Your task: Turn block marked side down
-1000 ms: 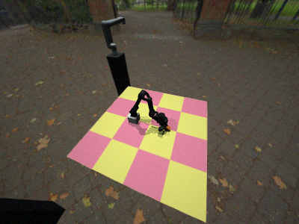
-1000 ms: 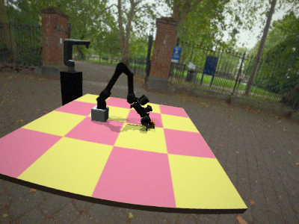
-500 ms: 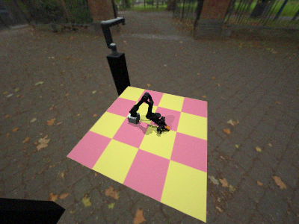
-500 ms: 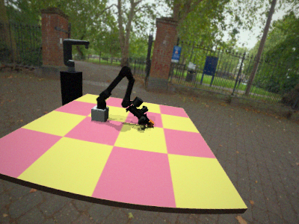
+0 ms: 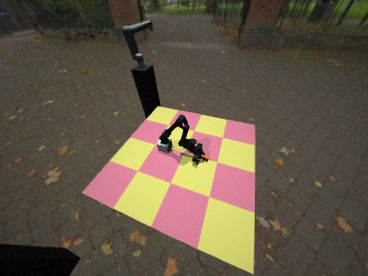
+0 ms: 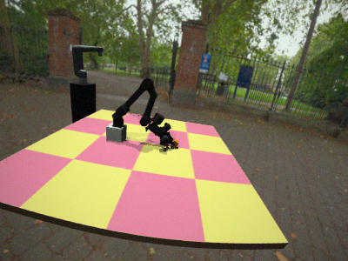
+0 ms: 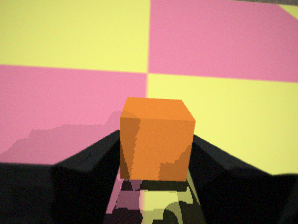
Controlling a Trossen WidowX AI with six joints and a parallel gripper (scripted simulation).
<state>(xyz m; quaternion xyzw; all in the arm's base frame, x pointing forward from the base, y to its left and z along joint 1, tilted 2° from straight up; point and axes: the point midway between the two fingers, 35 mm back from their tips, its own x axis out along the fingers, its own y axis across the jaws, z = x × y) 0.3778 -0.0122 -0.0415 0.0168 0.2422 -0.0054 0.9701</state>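
My gripper tip is now 1 cm above the orange block.
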